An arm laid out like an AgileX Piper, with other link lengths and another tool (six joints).
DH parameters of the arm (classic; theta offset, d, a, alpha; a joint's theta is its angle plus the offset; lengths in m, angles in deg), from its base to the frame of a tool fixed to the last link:
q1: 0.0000 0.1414 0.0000 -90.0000
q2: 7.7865 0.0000 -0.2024 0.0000
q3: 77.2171 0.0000 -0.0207 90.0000
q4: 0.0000 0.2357 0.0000 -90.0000
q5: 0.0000 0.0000 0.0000 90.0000
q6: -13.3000 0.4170 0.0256 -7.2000
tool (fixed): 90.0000 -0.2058 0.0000 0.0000
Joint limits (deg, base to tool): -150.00..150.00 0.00..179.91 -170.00..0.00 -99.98..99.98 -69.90..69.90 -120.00..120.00
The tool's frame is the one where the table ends.
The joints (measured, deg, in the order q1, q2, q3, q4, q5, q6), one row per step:
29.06 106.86 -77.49 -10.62 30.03 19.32
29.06 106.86 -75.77 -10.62 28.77 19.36
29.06 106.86 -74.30 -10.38 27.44 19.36
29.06 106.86 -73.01 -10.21 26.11 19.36
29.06 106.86 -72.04 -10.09 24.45 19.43
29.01 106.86 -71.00 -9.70 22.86 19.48
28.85 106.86 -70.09 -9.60 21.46 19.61
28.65 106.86 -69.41 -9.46 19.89 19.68
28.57 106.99 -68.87 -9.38 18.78 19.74
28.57 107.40 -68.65 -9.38 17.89 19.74
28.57 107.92 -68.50 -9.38 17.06 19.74
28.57 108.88 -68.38 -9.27 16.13 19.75
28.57 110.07 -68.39 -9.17 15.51 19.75
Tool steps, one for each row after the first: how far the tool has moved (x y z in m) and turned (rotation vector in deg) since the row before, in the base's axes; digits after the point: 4 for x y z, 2 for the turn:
-0.0037 -0.0012 -0.0076 -0.13 0.48 0.18
-0.0030 -0.0002 -0.0062 0.20 0.30 0.11
-0.0022 0.0000 -0.0051 0.24 0.11 0.13
0.0000 0.0013 -0.0027 0.58 -0.44 0.14
-0.0008 0.0010 -0.0033 0.70 -0.22 -0.05
-0.0001 -0.0002 -0.0027 0.48 -0.28 -0.12
0.0014 0.0004 -0.0010 0.68 -0.62 -0.11
0.0003 0.0004 -0.0019 0.38 -0.28 -0.02
0.0006 0.0009 -0.0025 0.19 -0.18 0.12
0.0005 0.0008 -0.0030 0.14 -0.09 0.11
0.0000 0.0008 -0.0058 0.08 0.23 0.05
-0.0007 0.0002 -0.0073 -0.15 0.57 0.02

